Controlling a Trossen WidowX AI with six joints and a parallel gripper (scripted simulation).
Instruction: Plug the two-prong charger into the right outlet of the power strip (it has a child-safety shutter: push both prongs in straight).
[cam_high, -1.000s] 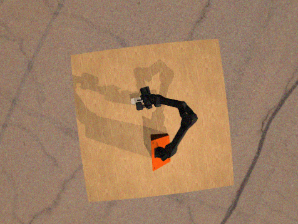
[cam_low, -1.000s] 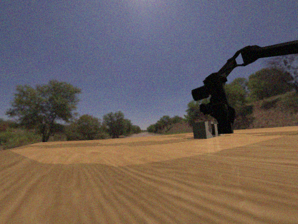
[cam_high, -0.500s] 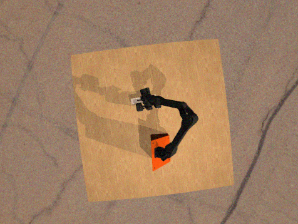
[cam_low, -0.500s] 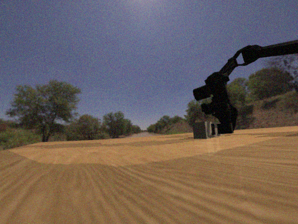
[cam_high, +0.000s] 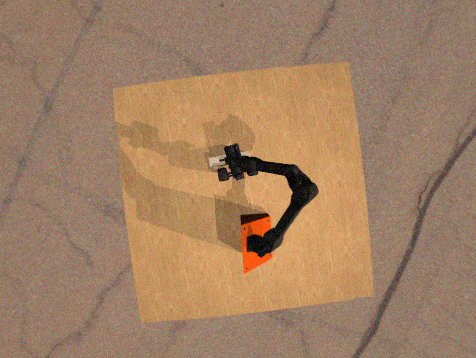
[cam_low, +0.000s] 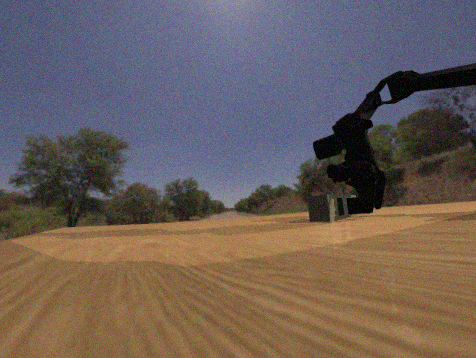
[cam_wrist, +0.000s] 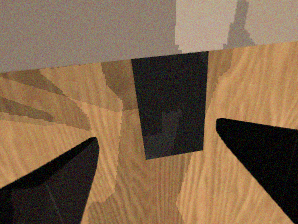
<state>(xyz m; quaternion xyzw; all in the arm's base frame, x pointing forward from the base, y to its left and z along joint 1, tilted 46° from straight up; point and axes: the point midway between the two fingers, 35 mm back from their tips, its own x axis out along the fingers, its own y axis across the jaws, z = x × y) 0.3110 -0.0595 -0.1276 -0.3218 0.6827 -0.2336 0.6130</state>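
My gripper tip is 5 cm short of the two-prong charger and 1 cm below it.
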